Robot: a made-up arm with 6 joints.
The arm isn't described. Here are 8 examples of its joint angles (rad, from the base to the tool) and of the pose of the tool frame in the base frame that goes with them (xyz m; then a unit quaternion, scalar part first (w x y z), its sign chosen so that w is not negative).
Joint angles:
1: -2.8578 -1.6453 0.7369 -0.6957 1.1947 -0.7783
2: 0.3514 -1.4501 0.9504 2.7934 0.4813 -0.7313
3: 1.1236 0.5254 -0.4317 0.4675 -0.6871 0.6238
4: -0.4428 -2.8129 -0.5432 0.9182 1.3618 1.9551
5: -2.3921 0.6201 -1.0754 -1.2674 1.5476 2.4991
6: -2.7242 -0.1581 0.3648 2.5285 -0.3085 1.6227
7: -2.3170 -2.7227 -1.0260 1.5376 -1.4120 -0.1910
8: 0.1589 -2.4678 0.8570 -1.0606 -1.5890 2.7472
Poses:
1: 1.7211 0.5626 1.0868 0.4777 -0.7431 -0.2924 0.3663
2: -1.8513 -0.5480 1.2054 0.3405 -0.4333 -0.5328 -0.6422
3: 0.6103 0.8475 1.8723 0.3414 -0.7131 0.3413 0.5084
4: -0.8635 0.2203 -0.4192 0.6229 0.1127 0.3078 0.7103
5: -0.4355 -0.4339 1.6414 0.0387 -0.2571 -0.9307 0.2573
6: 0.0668 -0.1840 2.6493 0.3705 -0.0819 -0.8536 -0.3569
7: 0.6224 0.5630 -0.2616 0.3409 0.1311 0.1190 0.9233
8: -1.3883 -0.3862 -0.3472 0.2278 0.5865 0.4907 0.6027
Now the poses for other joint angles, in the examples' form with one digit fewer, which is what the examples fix.
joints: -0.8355 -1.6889 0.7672 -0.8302 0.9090 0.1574
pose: -1.246 1.269 1.020 0.013 -0.107 -0.969 0.223
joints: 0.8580 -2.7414 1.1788 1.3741 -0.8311 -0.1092
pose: -0.493 -0.643 -1.057 0.161 0.747 -0.533 -0.363
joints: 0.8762 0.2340 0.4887 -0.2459 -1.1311 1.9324
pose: 0.648 0.419 2.382 0.367 -0.695 -0.133 0.604
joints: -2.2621 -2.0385 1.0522 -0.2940 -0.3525 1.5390
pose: 1.039 1.474 0.190 0.462 0.786 0.200 0.358
